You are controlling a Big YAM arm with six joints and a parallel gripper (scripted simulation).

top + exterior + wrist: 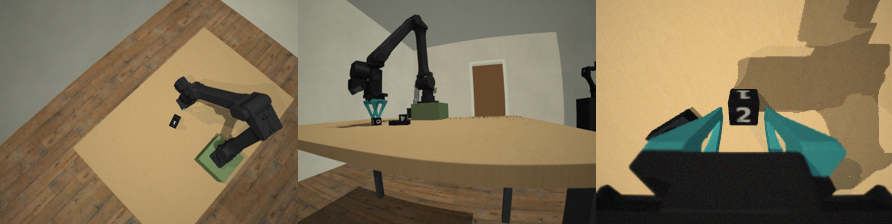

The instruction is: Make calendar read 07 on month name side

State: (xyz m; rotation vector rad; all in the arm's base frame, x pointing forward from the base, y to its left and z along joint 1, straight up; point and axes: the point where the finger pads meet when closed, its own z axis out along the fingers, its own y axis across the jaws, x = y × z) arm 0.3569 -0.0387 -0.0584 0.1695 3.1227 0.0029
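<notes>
Now: the digit cube 2 cm below my hand. Also, from my hand: black calendar tray (10 cm to the left, 5 cm behind, 3 cm below).
</notes>
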